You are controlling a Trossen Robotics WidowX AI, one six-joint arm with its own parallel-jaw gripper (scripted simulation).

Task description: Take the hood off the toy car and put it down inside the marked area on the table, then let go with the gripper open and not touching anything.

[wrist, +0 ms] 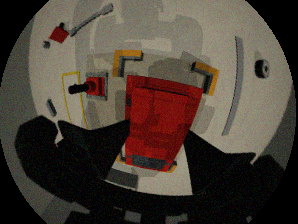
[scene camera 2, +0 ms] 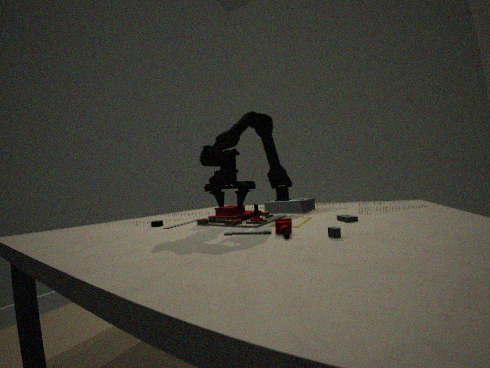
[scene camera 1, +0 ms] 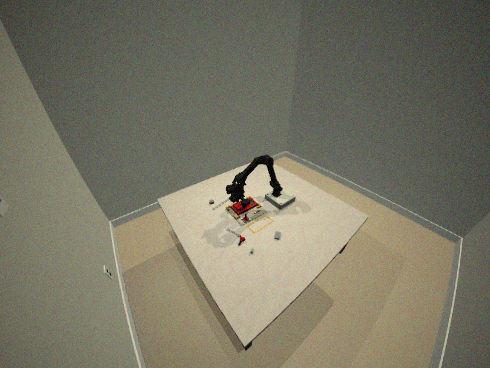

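Observation:
Scene camera 2 shows me my gripper [scene camera 2: 230, 210]. In the wrist view I find the gripper again [wrist: 158, 126], and what it carries is a red hood [wrist: 160, 120].

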